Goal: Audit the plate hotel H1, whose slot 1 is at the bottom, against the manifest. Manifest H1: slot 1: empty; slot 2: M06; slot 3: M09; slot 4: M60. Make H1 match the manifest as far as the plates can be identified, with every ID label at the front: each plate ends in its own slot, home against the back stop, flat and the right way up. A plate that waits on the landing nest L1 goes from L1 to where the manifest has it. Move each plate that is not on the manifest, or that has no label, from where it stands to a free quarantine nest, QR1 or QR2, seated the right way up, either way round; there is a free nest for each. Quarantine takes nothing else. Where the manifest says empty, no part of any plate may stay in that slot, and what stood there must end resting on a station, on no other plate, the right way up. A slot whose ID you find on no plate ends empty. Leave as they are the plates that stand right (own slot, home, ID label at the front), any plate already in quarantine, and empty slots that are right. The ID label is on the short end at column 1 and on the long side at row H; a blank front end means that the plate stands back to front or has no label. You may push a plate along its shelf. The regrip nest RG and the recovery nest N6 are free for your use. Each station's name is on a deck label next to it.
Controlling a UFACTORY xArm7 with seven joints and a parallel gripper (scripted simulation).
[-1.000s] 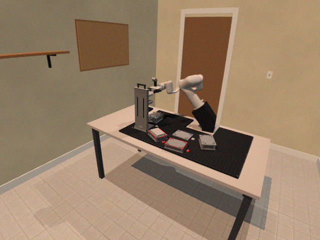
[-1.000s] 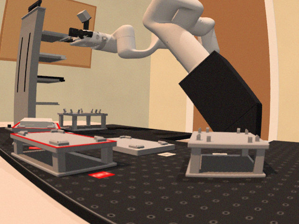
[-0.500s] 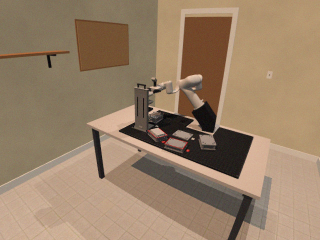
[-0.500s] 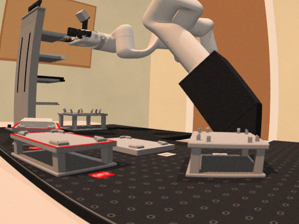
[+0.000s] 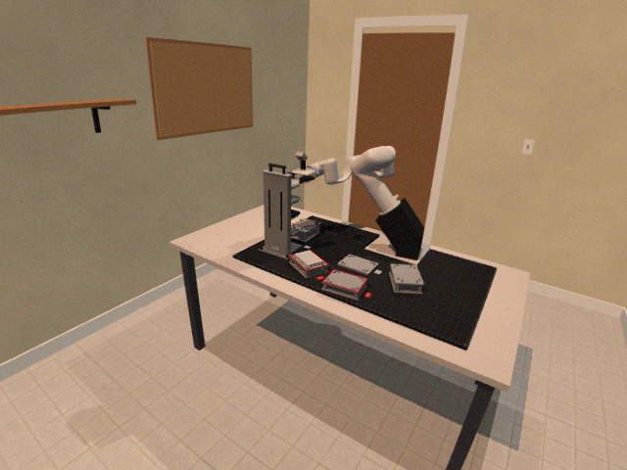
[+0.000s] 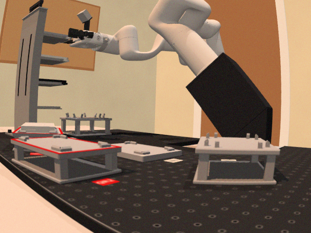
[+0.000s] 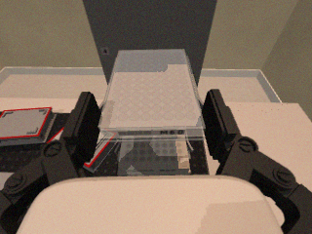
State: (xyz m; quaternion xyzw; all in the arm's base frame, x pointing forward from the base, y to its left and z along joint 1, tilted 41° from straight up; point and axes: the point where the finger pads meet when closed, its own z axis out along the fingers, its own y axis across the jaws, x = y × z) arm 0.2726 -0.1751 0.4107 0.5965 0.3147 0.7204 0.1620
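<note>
Right now my hand is 5 cm short of the clear plate, 1 cm to the right of it and 2 cm above it. From my hand the other things lie so: hotel tower: 13 cm ahead, 2 cm to the left, 15 cm below; then black plate: 6 cm ahead, 1 cm to the left, 17 cm below; then H1 deck label: 1 cm behind, 10 cm to the left, 35 cm below.
</note>
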